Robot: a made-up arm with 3 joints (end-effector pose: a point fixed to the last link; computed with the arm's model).
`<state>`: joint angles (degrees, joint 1 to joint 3).
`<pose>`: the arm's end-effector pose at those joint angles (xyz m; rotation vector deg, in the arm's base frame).
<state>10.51 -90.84 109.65</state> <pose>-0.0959 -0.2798 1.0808 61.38 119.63 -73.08</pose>
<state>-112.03 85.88 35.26</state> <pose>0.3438 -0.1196 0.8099 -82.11 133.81 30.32</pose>
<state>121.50 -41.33 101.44</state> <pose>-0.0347 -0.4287 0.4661 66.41 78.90 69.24</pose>
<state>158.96 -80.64 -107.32</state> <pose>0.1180 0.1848 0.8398 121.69 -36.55 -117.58</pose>
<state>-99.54 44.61 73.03</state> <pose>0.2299 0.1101 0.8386 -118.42 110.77 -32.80</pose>
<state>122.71 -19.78 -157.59</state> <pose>0.3686 -0.2661 0.8010 -48.94 107.47 76.47</pose>
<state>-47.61 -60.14 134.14</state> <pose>0.1788 -0.0570 1.0570 8.50 113.36 -124.65</pose>
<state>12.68 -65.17 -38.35</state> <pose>-0.2631 -0.1777 0.4733 18.93 -32.18 -43.57</pose>
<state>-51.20 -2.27 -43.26</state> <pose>-0.0891 -0.4967 0.7775 -21.42 -3.35 22.41</pose>
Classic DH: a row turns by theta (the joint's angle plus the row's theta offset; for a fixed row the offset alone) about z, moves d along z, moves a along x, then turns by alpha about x. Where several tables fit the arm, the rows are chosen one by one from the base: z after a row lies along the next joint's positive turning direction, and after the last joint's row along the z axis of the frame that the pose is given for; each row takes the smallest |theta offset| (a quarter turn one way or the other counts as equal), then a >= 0, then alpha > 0; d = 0 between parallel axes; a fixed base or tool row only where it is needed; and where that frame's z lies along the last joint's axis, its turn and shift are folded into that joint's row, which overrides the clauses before.
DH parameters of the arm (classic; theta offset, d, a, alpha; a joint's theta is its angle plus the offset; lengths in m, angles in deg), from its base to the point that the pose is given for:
base (fixed): 71.23 0.7241 -0.1461 84.11
joint 1: 0 0.0411 0.0164 -84.11
joint 2: -42.66 0.0058 0.0202 -102.51
joint 3: 6.14 -0.2385 -0.3105 114.16
tool (fixed): -16.59 -0.1449 0 0

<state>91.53 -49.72 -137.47</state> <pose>0.3409 -0.1275 0.5607 60.44 -135.04 -75.37</pose>
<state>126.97 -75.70 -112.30</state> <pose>0.1853 0.1573 0.6299 92.03 -71.20 -105.33</pose>
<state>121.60 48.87 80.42</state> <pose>0.0927 -0.4221 0.4891 36.51 -18.10 53.98</pose>
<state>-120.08 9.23 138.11</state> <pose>0.3022 -0.0411 0.4998 69.42 -50.64 103.78</pose>
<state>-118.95 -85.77 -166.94</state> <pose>0.2010 -0.0046 1.0181 -73.79 -34.74 138.40</pose>
